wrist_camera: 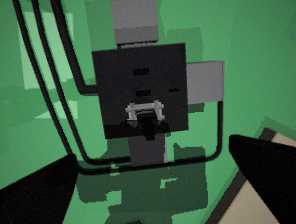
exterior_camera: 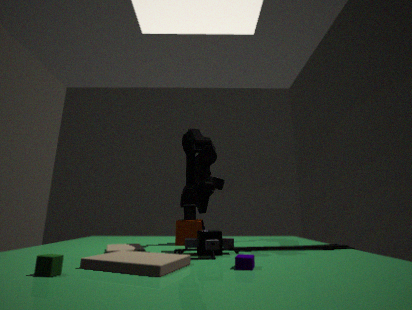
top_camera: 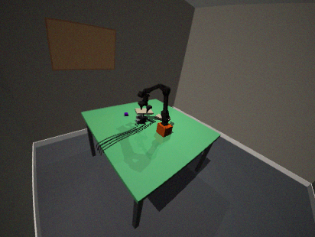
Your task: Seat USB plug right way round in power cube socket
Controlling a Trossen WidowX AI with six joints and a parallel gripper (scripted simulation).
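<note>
Right now the dark USB plug is 4 cm below my gripper tip. From my gripper tip the other things lie so: flat beige slab (23 cm ahead, 13 cm to the right, 12 cm below); then USB socket (7 cm below, 1 cm to the left); then purple block (21 cm ahead, 14 cm to the left, 12 cm below).
</note>
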